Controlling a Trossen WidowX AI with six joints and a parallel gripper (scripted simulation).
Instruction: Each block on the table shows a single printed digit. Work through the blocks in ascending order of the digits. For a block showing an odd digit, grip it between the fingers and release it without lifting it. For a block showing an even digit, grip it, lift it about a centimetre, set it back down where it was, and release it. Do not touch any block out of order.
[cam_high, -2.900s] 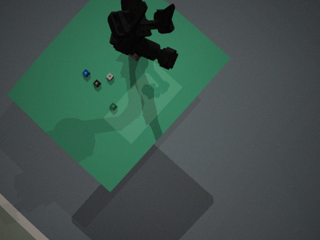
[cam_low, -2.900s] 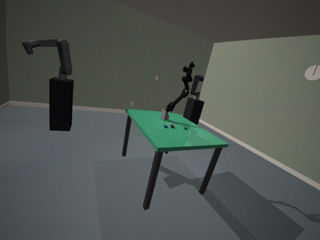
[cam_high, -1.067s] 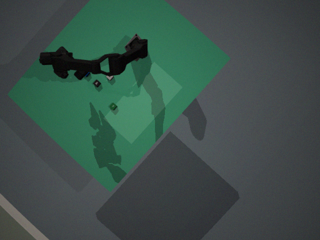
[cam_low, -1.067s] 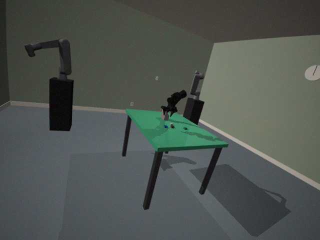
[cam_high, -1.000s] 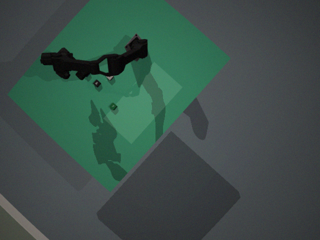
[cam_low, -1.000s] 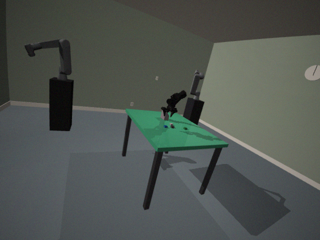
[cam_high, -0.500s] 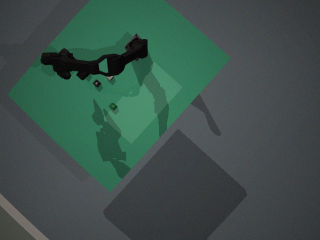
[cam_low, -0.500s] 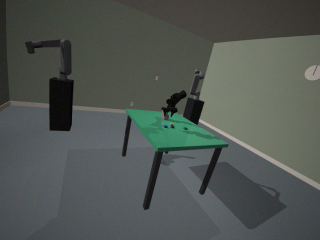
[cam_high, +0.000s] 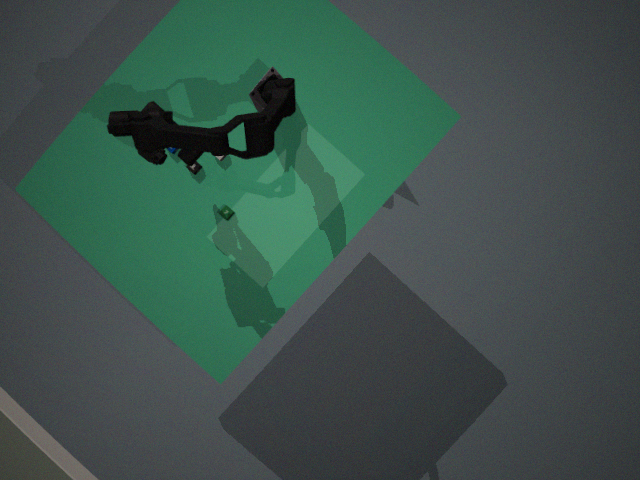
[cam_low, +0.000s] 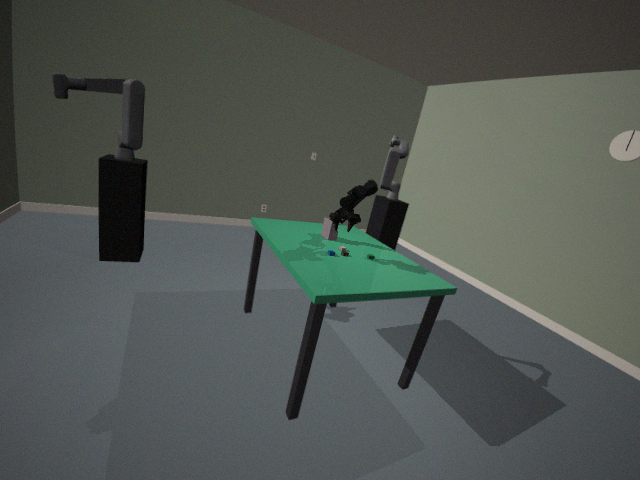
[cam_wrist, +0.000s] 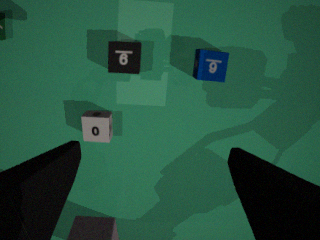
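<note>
Right now my gripper tip is 12 cm above the white block, 6 cm to the right of it and 5 cm past it. Round my gripper tip: blue block (12 cm below, 6 cm to the right, 4 cm ahead); then black block (12 cm below, 4 cm ahead, 3 cm to the left); then green block (20 cm to the left, 12 cm below, 7 cm ahead).
</note>
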